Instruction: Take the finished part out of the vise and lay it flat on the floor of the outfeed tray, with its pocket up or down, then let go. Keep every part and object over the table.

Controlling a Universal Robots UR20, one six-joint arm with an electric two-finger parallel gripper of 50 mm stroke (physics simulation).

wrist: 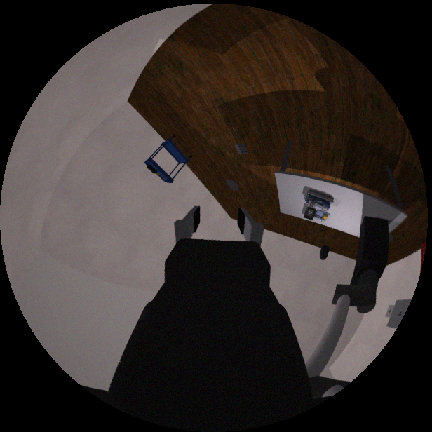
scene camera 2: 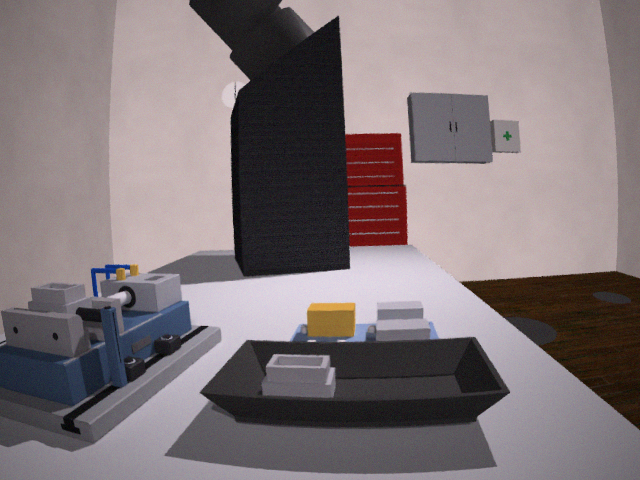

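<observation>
The finished part (scene camera 2: 57,294) is a light grey block with a pocket facing up. It sits in the blue and grey vise (scene camera 2: 51,377) (wrist: 318,199) at the left of the scene view, behind the near jaw with two holes. The dark outfeed tray (scene camera 2: 356,410) (wrist: 309,214) stands to the right of the vise. Another grey part (scene camera 2: 298,376) lies inside its left end, pocket up. My gripper (wrist: 218,214) is open and empty, high up and far from the vise and the tray; its fingers do not show in the scene view.
Behind the tray, a yellow block (scene camera 2: 331,319) and grey stepped pieces (scene camera 2: 402,328) stand on a light blue base. Blue hooked tubing (scene camera 2: 94,283) rises by the vise. A tall black column (scene camera 2: 292,180) stands farther back on the table (scene camera 2: 392,281) (wrist: 292,195), below dark arm links.
</observation>
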